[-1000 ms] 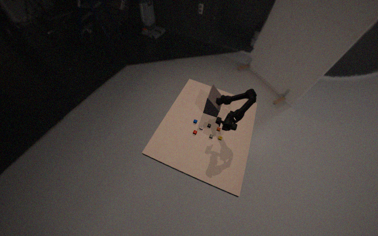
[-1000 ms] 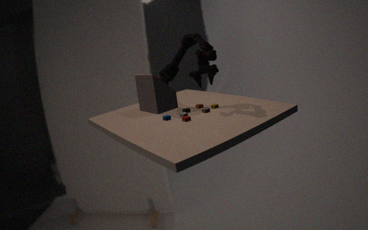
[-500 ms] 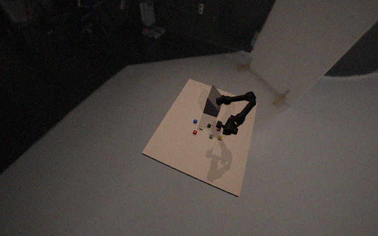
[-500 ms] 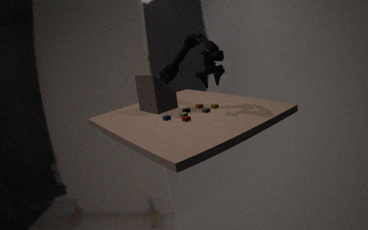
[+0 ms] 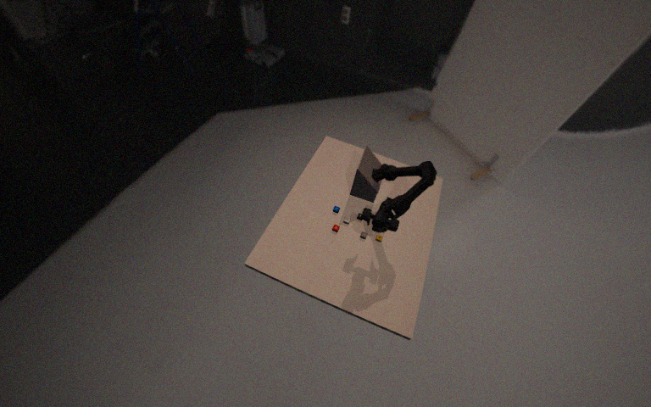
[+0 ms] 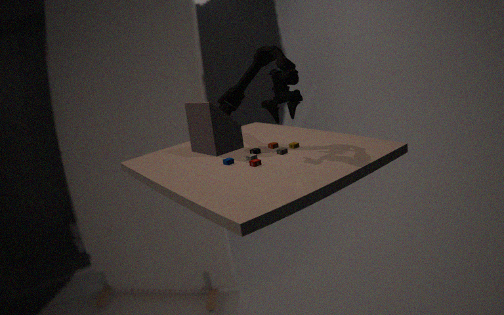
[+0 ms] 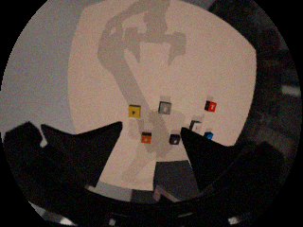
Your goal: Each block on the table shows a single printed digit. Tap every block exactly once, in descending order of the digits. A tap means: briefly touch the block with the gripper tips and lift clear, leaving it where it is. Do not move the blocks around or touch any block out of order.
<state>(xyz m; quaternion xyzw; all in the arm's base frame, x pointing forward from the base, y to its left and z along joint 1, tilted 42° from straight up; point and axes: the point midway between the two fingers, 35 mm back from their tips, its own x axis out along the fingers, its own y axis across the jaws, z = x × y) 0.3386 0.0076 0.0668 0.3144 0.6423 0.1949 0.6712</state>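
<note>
My gripper tip is now 200 mm to the left of the red block and 120 mm above it. Also, from my gripper tip: grey block (10 mm behind, 40 mm to the right, 120 mm below); orange block (110 mm behind, 20 mm to the left, 120 mm below); yellow block (10 mm behind, 50 mm to the left, 120 mm below).
</note>
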